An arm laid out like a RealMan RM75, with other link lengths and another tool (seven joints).
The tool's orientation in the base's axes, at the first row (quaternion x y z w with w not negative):
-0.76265, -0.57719, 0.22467, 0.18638
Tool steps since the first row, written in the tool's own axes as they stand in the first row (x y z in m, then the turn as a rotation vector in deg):
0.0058, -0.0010, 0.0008, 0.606, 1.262, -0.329
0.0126, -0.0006, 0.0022, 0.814, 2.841, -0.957
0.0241, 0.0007, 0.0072, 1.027, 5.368, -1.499
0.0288, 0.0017, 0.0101, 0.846, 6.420, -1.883
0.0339, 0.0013, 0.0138, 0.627, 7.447, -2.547
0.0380, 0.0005, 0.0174, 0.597, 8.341, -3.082
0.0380, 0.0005, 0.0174, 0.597, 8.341, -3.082
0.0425, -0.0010, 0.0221, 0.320, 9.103, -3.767
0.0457, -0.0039, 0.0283, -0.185, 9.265, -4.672
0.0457, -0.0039, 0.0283, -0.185, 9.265, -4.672
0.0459, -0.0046, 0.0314, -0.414, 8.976, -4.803
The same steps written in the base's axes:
0.0001, 0.0059, -0.0009, 1.330, 0.243, -0.490
0.0012, 0.0124, -0.0031, 2.987, 0.010, -0.854
0.0022, 0.0232, -0.0094, 5.352, -0.466, -1.806
0.0024, 0.0276, -0.0130, 6.362, -0.928, -2.036
0.0012, 0.0327, -0.0165, 7.499, -1.427, -2.016
-0.0005, 0.0369, -0.0196, 8.503, -1.705, -2.054
-0.0005, 0.0369, -0.0196, 8.503, -1.705, -2.054
-0.0032, 0.0418, -0.0232, 9.428, -2.191, -1.865
-0.0083, 0.0458, -0.0272, 9.944, -2.743, -1.137
-0.0083, 0.0458, -0.0272, 9.944, -2.743, -1.137
-0.0105, 0.0463, -0.0294, 9.734, -2.891, -0.842

